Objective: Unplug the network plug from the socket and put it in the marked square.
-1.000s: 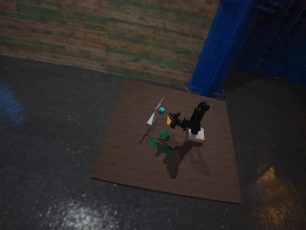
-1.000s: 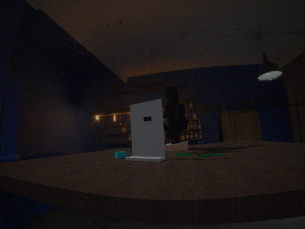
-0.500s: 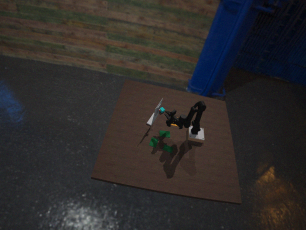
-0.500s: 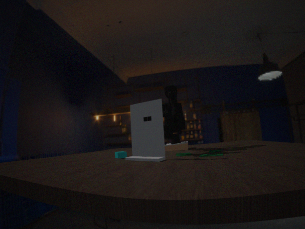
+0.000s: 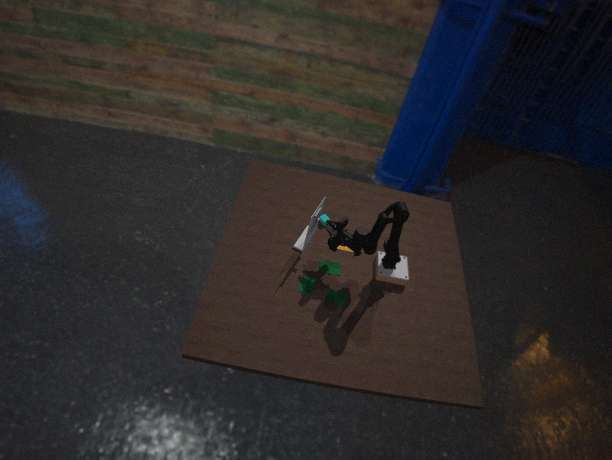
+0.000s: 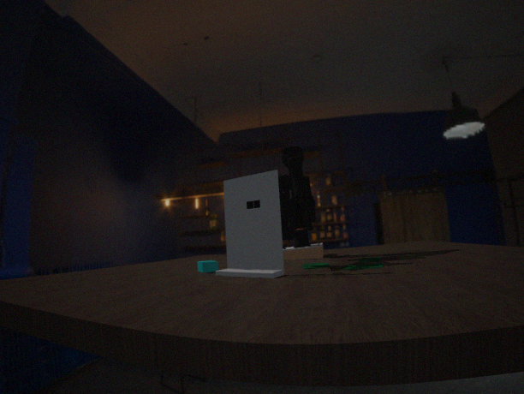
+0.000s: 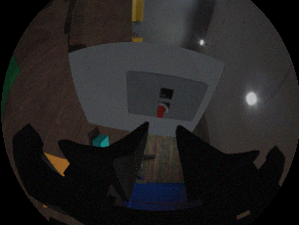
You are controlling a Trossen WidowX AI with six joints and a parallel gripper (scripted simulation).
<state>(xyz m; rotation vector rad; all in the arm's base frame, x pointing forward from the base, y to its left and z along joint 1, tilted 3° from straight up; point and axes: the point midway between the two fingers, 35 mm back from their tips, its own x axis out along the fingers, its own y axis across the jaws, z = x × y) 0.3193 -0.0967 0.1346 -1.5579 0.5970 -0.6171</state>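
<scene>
My gripper tip is 40 mm short of the plug and 20 mm to the left of it. The rest, counted from my gripper tip: teal block: 40 mm behind, 170 mm to the right, 160 mm below; grey upright panel: 60 mm ahead, 30 mm to the right, 60 mm below; orange marked square: 150 mm behind, 40 mm to the right, 170 mm below.
</scene>
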